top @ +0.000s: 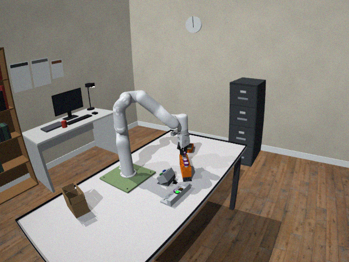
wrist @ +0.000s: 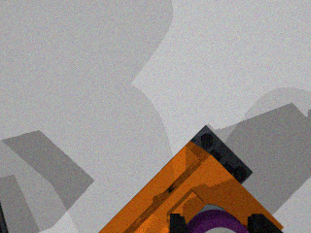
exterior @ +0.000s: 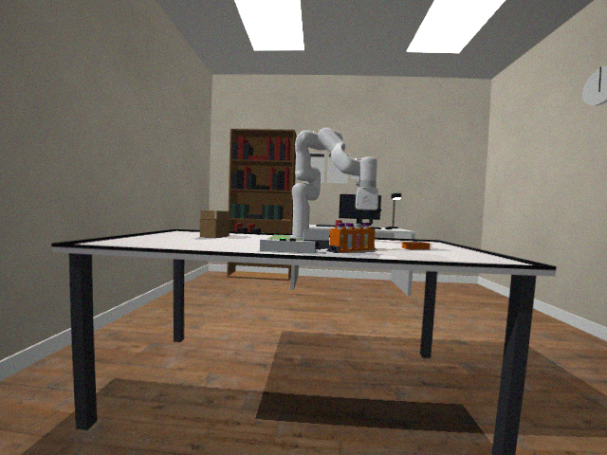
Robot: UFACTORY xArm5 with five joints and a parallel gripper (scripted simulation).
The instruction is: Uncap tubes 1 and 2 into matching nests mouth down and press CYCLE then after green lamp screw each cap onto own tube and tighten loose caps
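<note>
My gripper is now 1 cm above the purple cap marked 1. From my hand the other things lie so: grey key housing: 2 cm behind, 23 cm to the right, 8 cm below; cap 4: 9 cm ahead, 13 cm to the right, 2 cm below; blue cycle key: 4 cm behind, 21 cm to the right, 6 cm below.
</note>
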